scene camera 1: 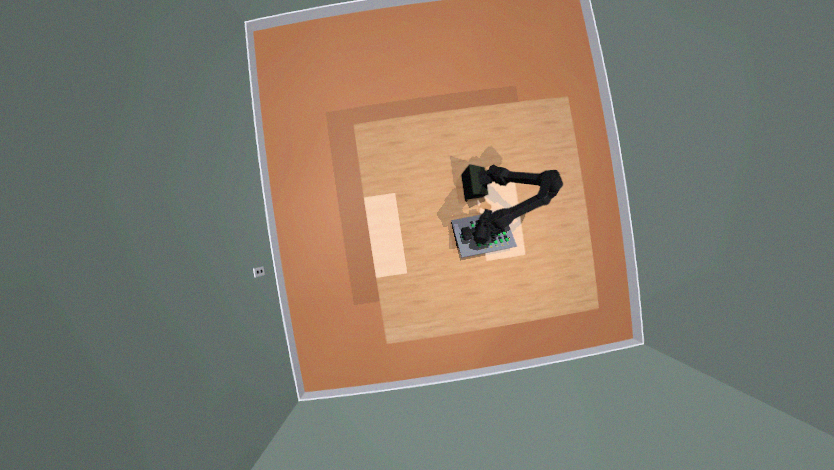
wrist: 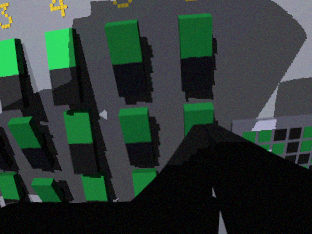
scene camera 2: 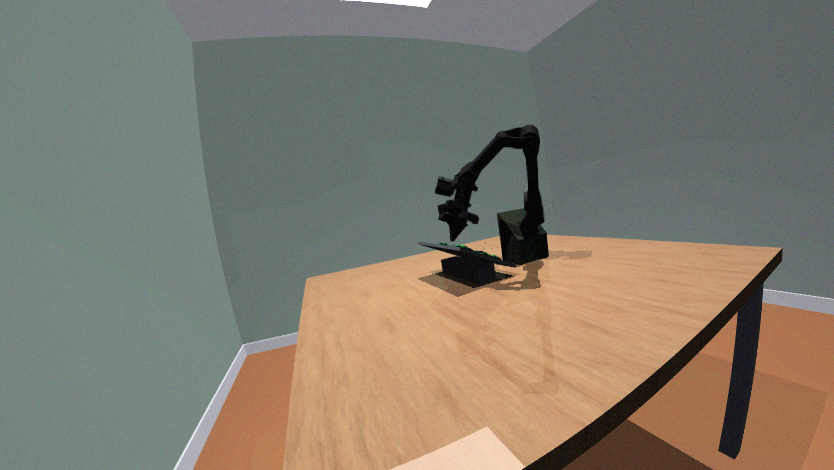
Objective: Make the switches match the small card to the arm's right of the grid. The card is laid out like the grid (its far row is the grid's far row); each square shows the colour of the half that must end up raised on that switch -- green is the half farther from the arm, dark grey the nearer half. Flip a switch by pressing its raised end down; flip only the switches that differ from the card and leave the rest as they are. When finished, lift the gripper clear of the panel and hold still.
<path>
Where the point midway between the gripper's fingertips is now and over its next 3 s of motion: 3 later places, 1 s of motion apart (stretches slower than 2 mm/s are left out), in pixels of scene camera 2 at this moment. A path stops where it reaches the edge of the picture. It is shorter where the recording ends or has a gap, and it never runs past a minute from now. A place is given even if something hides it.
My gripper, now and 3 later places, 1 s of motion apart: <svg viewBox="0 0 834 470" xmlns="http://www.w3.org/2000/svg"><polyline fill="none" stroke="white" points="451,241 451,245 452,244 493,234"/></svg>
</path>
